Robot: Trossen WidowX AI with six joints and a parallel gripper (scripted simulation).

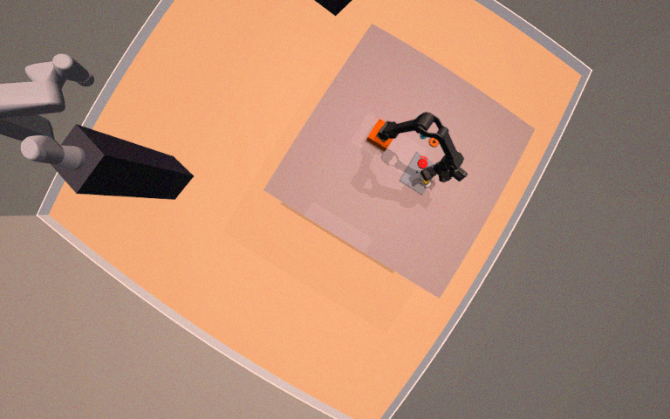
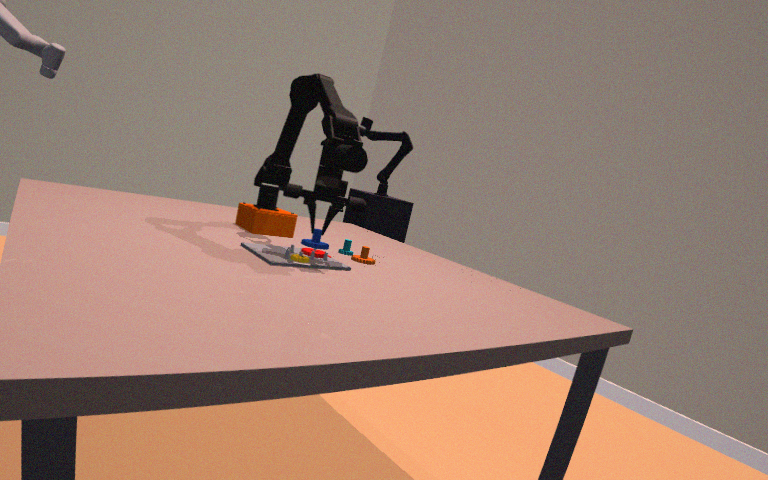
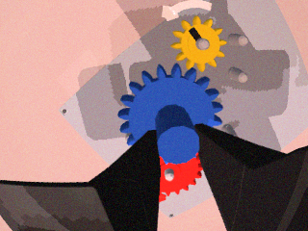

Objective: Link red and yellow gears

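My gripper tip is now 6 cm above the grey board, 3 cm to the left of it and 3 cm past it. The rest, counted from my gripper tip: yellow gear: 5 cm below, 4 cm to the right, 3 cm ahead; blue gear: 1 cm below; red gear: 6 cm behind, 5 cm below, 3 cm to the left.
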